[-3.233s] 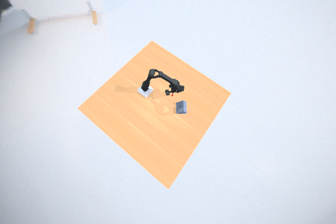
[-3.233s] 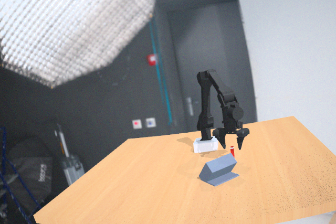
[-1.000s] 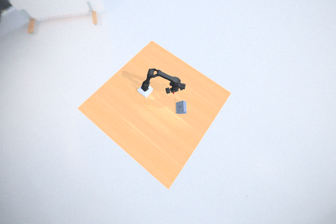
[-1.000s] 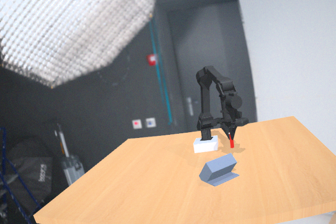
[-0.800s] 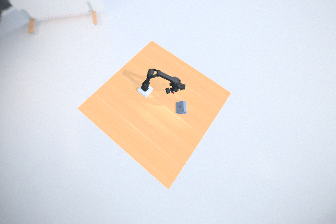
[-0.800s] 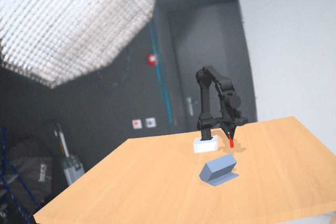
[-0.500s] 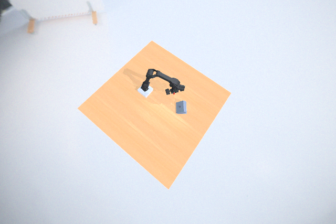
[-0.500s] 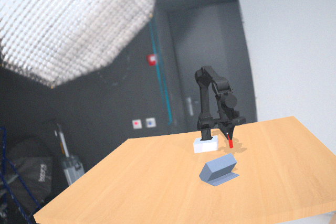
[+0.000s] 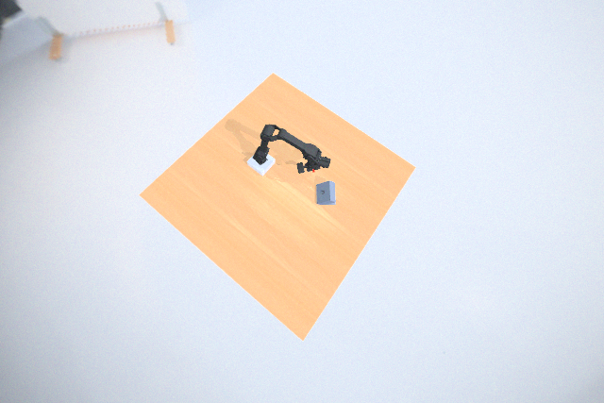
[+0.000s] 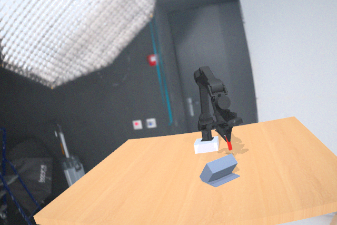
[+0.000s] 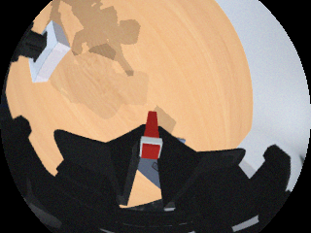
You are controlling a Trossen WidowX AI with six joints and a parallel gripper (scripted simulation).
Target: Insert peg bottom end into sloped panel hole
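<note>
Right now the grey-blue sloped panel is 150 mm ahead of my gripper tip, 20 mm to the right of it and 80 mm below it. The rest, counted from my gripper tip: red peg: 20 mm above.
</note>
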